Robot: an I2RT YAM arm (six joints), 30 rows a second.
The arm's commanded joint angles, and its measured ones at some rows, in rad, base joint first. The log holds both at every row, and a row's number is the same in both.
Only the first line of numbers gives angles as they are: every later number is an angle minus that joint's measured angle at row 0.
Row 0, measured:
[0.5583, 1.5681, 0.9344, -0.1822, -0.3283, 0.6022]
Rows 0 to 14, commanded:
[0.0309, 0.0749, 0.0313, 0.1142, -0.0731, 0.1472]
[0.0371, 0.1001, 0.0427, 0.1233, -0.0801, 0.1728]
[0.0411, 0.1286, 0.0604, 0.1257, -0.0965, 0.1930]
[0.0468, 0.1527, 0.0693, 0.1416, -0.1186, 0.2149]
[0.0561, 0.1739, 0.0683, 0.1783, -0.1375, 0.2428]
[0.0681, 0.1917, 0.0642, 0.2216, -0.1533, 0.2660]
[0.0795, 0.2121, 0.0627, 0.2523, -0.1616, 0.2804]
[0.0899, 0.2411, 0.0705, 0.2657, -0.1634, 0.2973]
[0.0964, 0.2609, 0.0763, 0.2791, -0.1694, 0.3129]
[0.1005, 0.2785, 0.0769, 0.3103, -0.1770, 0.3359]
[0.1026, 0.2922, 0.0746, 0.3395, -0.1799, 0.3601]
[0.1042, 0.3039, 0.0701, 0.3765, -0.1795, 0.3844]
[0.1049, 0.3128, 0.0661, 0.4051, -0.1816, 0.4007]
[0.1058, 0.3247, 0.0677, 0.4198, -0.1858, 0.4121]
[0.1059, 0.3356, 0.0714, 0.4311, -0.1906, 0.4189]
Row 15, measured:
[0.1030, 0.3028, 0.0569, 0.3293, -0.1636, 0.3387]
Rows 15 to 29, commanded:
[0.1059, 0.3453, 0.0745, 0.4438, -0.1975, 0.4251]
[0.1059, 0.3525, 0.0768, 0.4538, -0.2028, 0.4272]
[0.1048, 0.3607, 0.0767, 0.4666, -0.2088, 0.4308]
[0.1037, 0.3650, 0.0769, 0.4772, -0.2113, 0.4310]
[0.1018, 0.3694, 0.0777, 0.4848, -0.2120, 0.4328]
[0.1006, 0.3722, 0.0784, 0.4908, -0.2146, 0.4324]
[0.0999, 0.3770, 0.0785, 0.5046, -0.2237, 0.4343]
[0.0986, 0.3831, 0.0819, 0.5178, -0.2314, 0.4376]
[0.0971, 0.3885, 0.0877, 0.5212, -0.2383, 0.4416]
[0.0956, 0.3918, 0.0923, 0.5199, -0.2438, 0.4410]
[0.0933, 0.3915, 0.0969, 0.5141, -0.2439, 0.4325]
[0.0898, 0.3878, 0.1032, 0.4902, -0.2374, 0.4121]
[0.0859, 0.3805, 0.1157, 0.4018, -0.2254, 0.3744]
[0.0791, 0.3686, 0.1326, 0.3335, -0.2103, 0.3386]
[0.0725, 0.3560, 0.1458, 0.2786, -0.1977, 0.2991]
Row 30, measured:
[0.0790, 0.3654, 0.0984, 0.4113, -0.2090, 0.3879]
